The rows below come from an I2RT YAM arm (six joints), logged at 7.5 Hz.
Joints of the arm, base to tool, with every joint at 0 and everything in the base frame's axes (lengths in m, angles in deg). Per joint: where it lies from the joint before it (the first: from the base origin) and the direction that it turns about. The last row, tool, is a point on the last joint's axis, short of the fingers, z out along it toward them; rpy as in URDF.
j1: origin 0 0 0.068 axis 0 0 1
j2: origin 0.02 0.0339 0.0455 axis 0 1 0
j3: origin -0.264 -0.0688 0 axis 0 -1 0
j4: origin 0.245 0.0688 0.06 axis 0 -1 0
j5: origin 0.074 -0.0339 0.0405 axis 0 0 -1
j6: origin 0.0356 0 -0.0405 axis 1 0 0
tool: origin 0 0 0 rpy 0 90 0
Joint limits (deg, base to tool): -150..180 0..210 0..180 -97..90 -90..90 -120..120
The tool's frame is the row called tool.
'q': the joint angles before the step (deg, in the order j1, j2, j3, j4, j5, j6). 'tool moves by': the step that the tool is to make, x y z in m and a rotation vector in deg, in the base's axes. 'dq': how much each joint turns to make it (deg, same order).
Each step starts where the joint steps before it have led.
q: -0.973, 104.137, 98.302, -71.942, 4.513, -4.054
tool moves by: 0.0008, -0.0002, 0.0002, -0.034, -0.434, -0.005
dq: -0.028, -0.002, 0.002, 0.433, 0.021, -0.028
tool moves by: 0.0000, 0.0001, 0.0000, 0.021, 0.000, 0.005
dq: 0.014, 0.000, 0.000, -0.002, -0.018, 0.014
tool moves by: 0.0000, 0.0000, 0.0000, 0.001, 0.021, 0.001
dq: 0.000, 0.009, 0.014, -0.025, -0.001, -0.001
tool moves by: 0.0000, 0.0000, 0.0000, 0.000, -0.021, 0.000
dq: 0.000, -0.009, -0.014, 0.025, 0.000, 0.000
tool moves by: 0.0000, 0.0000, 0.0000, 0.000, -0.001, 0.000
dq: 0.000, 0.000, -0.001, 0.001, 0.000, 0.000
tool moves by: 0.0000, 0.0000, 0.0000, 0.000, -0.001, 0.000
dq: 0.000, 0.000, -0.001, 0.001, 0.000, 0.000
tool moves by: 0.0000, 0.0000, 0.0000, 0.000, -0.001, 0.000
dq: 0.000, 0.000, -0.001, 0.001, 0.000, 0.000
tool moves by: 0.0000, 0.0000, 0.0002, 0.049, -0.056, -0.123
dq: -0.002, -0.014, 0.025, 0.007, -0.022, 0.129
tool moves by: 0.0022, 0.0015, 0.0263, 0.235, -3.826, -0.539
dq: 0.236, -0.027, 5.633, -1.902, -0.089, 0.826
